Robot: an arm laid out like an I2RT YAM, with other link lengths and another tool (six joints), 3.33 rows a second.
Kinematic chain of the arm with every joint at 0, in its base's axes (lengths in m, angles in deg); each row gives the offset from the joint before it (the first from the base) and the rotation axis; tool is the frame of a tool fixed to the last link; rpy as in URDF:
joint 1: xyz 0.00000 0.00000 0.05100 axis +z
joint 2: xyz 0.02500 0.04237 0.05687 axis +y
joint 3: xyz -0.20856 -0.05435 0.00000 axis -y
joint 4: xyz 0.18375 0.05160 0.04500 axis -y
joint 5: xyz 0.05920 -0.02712 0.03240 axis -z
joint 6: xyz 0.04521 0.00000 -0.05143 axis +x
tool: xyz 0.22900 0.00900 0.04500 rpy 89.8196 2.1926 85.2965
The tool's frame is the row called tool.
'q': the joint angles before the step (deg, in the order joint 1, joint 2, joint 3, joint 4, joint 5, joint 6). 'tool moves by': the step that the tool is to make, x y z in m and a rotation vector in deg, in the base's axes. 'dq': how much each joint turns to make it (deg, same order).
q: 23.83, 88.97, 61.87, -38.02, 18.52, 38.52
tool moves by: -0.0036, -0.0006, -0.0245, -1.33, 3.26, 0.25
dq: -0.02, 4.76, 0.00, 1.31, -0.20, -0.22
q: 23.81, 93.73, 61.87, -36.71, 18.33, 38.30
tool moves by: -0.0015, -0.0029, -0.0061, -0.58, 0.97, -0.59
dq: -0.05, 1.49, 0.42, -0.20, 0.32, 0.48
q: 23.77, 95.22, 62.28, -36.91, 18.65, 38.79
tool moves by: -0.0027, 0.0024, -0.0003, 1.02, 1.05, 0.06
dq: -0.55, -0.04, 1.04, -1.60, -1.48, -0.12
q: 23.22, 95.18, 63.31, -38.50, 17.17, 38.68
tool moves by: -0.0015, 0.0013, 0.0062, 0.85, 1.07, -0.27
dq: -0.61, -0.02, 3.04, -3.73, -1.25, 0.07
